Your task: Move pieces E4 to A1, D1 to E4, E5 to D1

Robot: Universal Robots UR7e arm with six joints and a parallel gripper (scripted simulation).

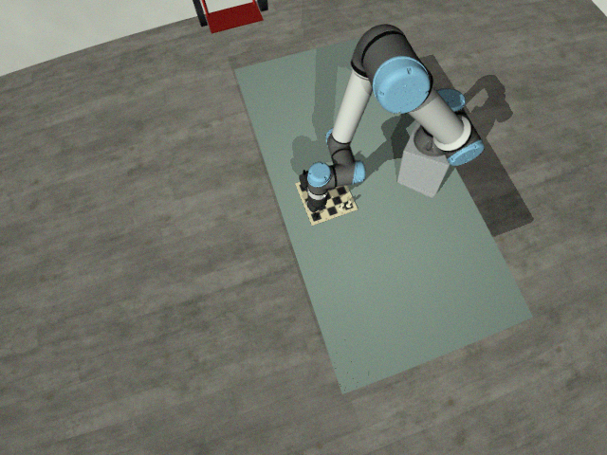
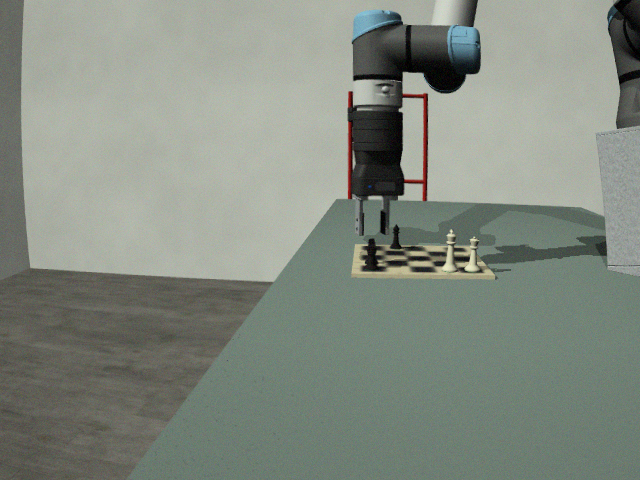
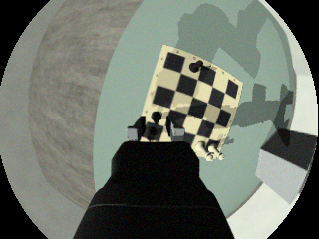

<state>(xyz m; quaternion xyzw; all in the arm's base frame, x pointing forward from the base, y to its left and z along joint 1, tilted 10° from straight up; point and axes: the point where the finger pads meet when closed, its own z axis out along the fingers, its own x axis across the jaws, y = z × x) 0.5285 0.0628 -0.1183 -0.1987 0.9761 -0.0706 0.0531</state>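
My gripper is now 5 cm above the dark piece and 3 cm to the right of it. Also, from my hand: white king (12 cm behind, 3 cm below, 2 cm to the left); white queen (16 cm behind, 4 cm below, 2 cm to the left); chessboard (7 cm below, 7 cm behind, 5 cm to the right).
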